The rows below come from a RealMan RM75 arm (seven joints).
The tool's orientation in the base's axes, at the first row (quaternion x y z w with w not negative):
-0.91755, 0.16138, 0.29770, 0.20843
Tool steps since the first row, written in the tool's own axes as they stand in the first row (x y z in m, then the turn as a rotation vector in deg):
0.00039, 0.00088, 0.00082, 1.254, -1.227, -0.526
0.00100, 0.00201, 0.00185, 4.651, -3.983, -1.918
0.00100, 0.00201, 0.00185, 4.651, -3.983, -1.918
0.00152, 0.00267, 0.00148, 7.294, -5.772, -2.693
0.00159, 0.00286, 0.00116, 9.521, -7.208, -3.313
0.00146, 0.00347, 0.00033, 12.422, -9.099, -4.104
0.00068, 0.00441, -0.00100, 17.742, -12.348, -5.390
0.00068, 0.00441, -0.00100, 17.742, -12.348, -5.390
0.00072, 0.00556, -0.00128, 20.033, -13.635, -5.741
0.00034, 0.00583, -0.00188, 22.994, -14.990, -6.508
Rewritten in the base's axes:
-0.00046, -0.00043, -0.00109, 1.734, 0.589, -0.031
-0.00096, -0.00102, -0.00255, 6.177, 1.711, -0.302
-0.00096, -0.00102, -0.00255, 6.177, 1.711, -0.302
-0.00066, -0.00185, -0.00279, 9.337, 2.426, -0.841
-0.00053, -0.00218, -0.00265, 11.954, 2.983, -1.340
-0.00049, -0.00308, -0.00213, 15.363, 3.733, -1.996
-0.00085, -0.00439, -0.00094, 21.444, 5.000, -3.383
-0.00085, -0.00439, -0.00094, 21.444, 5.000, -3.383
-0.00117, -0.00552, -0.00109, 23.919, 5.546, -4.162
-0.00129, -0.00598, -0.00049, 27.138, 5.836, -5.026

